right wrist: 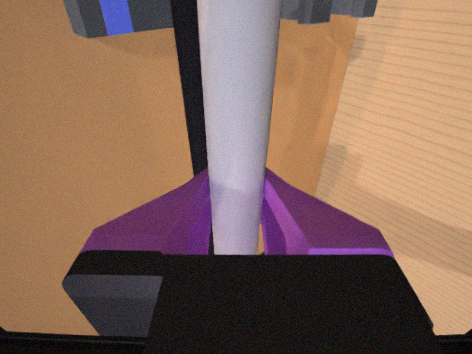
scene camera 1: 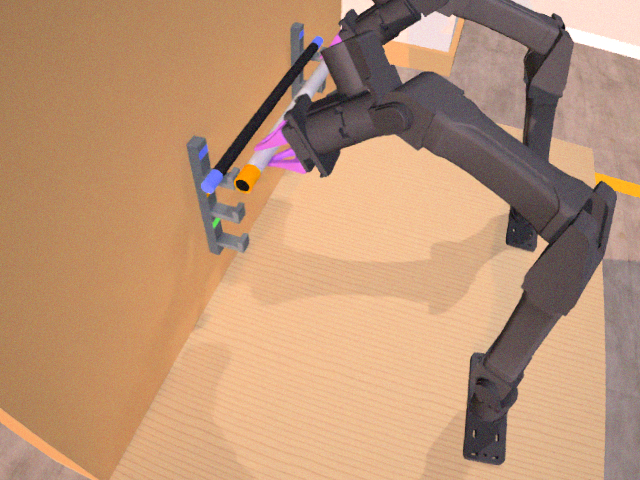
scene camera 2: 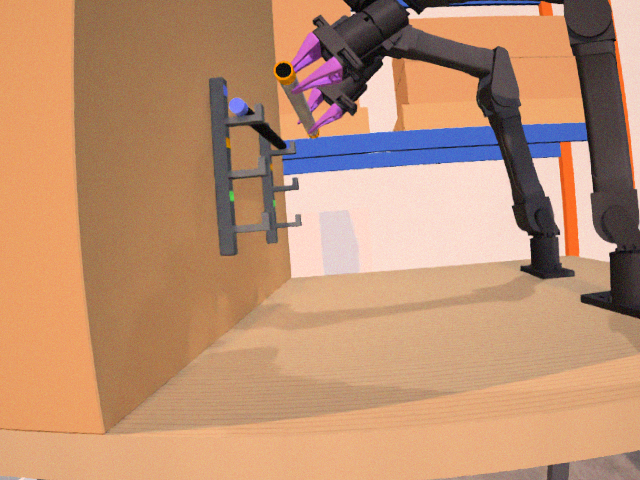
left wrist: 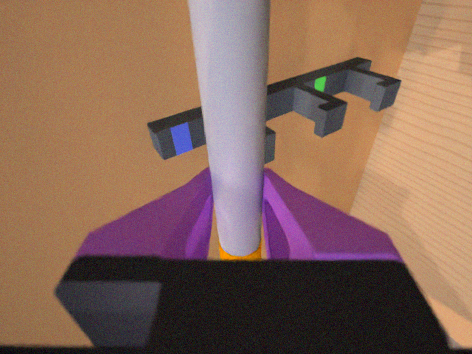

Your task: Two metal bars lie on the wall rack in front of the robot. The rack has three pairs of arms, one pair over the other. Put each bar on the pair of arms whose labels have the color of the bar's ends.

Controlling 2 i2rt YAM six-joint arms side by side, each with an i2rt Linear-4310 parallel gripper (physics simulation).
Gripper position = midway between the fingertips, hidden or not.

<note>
I see my left gripper (scene camera 1: 260, 155), my right gripper (scene camera 2: 303, 128) and a brown wall panel (scene camera 1: 113, 270).
My left gripper is seen too in scene camera 2 (scene camera 2: 286, 86) and in the left wrist view (left wrist: 237, 177). My right gripper is seen too in the right wrist view (right wrist: 236, 177) and in scene camera 1 (scene camera 1: 325, 62). The brown wall panel shows as well in the right wrist view (right wrist: 100, 129), in scene camera 2 (scene camera 2: 119, 283) and in the left wrist view (left wrist: 86, 86).
</note>
